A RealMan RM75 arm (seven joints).
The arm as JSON. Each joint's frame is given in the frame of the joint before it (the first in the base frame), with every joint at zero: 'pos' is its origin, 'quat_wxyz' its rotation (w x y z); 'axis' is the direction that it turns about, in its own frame. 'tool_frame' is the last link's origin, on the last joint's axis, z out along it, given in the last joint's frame.
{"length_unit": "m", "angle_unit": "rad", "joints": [
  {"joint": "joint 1", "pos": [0.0, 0.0, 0.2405], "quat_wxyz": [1.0, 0.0, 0.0, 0.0], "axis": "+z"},
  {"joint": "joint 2", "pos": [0.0, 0.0, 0.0], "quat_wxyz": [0.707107, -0.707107, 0.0, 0.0], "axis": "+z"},
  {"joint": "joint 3", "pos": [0.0, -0.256, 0.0], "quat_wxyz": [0.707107, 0.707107, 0.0, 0.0], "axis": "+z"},
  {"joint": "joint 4", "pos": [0.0, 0.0, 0.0], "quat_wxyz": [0.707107, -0.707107, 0.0, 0.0], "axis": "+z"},
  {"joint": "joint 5", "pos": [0.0, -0.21, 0.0], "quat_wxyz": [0.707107, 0.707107, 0.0, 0.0], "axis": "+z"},
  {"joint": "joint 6", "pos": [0.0, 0.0, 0.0], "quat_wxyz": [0.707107, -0.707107, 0.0, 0.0], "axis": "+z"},
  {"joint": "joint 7", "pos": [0.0, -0.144, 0.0], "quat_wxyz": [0.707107, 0.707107, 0.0, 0.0], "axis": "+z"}
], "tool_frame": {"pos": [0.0, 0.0, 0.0], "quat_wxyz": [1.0, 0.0, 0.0, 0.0]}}
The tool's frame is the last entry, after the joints.
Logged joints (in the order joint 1, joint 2, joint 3, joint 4, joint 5, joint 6, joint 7), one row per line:
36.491 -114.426 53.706 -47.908 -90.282 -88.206 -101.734
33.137 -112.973 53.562 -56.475 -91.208 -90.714 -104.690
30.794 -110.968 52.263 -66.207 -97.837 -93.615 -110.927
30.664 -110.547 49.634 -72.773 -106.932 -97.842 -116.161
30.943 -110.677 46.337 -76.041 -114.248 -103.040 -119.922
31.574 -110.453 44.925 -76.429 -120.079 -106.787 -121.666
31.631 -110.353 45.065 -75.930 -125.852 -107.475 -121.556
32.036 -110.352 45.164 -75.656 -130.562 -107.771 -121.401
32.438 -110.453 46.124 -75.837 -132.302 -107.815 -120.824
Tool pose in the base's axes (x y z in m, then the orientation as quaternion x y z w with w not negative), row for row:
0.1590 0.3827 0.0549 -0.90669 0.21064 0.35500 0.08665
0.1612 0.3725 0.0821 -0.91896 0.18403 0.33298 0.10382
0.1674 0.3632 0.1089 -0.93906 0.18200 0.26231 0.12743
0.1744 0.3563 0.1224 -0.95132 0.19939 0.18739 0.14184
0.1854 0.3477 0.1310 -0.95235 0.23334 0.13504 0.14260
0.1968 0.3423 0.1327 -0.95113 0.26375 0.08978 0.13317
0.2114 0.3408 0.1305 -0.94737 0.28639 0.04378 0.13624
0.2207 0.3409 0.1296 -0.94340 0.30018 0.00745 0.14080
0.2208 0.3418 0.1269 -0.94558 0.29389 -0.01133 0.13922
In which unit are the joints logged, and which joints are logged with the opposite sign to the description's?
The joints are logged in degrees. Opposite sign: joint 2, joint 3, joint 7.
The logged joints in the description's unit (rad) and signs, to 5 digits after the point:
0.63689 1.99711 -0.93735 -0.83615 -1.57572 -1.53949 1.77559
0.57835 1.97175 -0.93483 -0.98567 -1.59188 -1.58326 1.82719
0.53746 1.93676 -0.91216 -1.15553 -1.70758 -1.63389 1.93604
0.53519 1.92941 -0.86628 -1.27013 -1.86632 -1.70767 2.02739
0.54006 1.93168 -0.80873 -1.32717 -1.99400 -1.79839 2.09303
0.55107 1.92777 -0.78409 -1.33394 -2.09577 -1.86378 2.12347
0.55207 1.92602 -0.78653 -1.32523 -2.19653 -1.87579 2.12155
0.55913 1.92601 -0.78826 -1.32045 -2.27874 -1.88096 2.11885
0.56615 1.92777 -0.80502 -1.32361 -2.30911 -1.88173 2.10878

